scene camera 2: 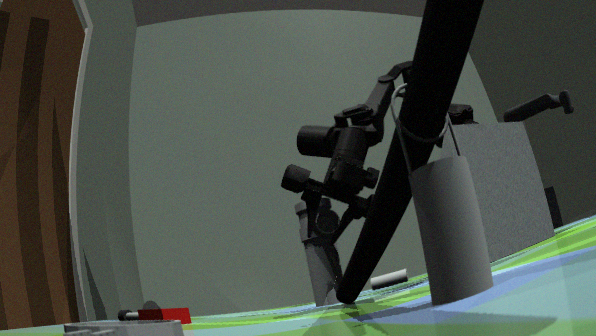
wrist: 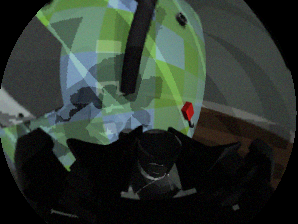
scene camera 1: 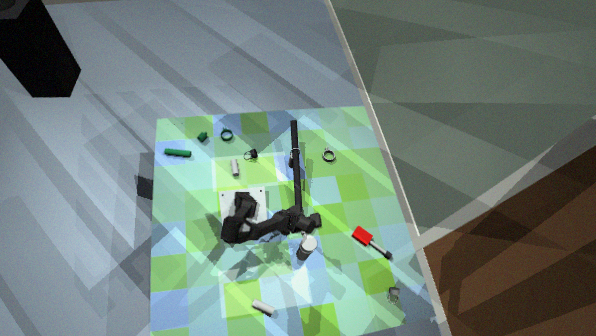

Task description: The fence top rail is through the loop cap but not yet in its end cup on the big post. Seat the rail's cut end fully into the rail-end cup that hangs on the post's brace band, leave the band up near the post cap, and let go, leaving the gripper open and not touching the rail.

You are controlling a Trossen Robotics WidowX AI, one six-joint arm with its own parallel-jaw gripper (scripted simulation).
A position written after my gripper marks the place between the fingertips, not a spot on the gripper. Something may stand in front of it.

Observation:
I see my gripper [scene camera 2: 320, 241], a rail-end cup [wrist: 158, 149] and a top rail [scene camera 2: 444, 40].
My gripper also shows in the wrist view [wrist: 155, 129].

